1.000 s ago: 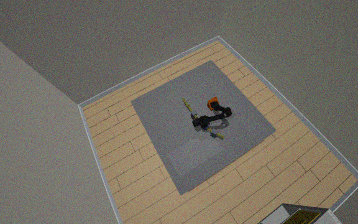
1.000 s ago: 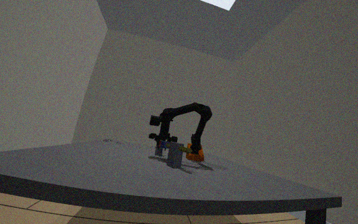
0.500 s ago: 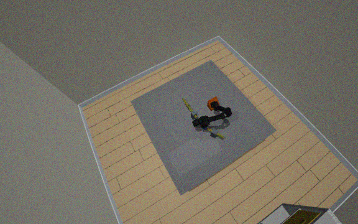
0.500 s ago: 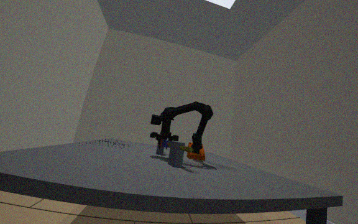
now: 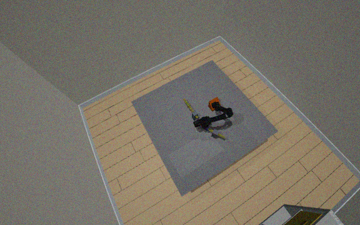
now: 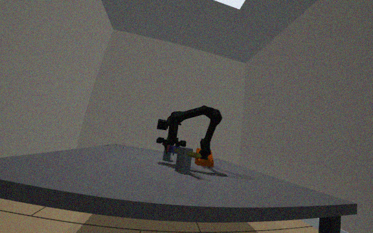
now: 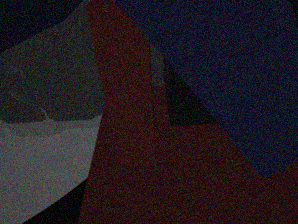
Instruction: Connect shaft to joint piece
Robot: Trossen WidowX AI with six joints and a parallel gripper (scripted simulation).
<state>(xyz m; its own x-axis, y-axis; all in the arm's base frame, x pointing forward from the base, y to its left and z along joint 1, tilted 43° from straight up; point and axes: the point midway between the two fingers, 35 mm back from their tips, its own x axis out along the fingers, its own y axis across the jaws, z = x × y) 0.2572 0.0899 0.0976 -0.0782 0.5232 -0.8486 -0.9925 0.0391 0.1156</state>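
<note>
My gripper tip is now 4 cm below the red joint piece and 3 cm to the right of it.
</note>
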